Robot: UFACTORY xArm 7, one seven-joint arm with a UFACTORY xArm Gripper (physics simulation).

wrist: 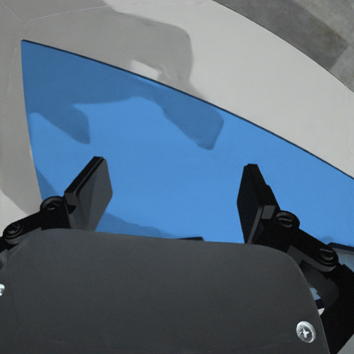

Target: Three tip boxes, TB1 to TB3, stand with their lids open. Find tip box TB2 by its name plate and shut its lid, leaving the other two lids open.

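My gripper (pixel 173 179) is open and empty, its two black fingers wide apart above the blue mat. A thin dark edge (pixel 192 239) shows just over the top of the gripper's body between the fingers; it may be part of a tip box, the rest is hidden. A small part of another box-like thing (pixel 344 254), with a dark edge and a pale blue-grey side, shows at the right edge behind the right finger. No name plate can be read, so TB2 cannot be told apart in this view.
The blue mat (pixel 150 190) lies on a pale table top (pixel 260 65) with a curved far edge. Grey floor (pixel 320 35) shows beyond it at the upper right. Shadows of the arm and gripper fall across mat and table.
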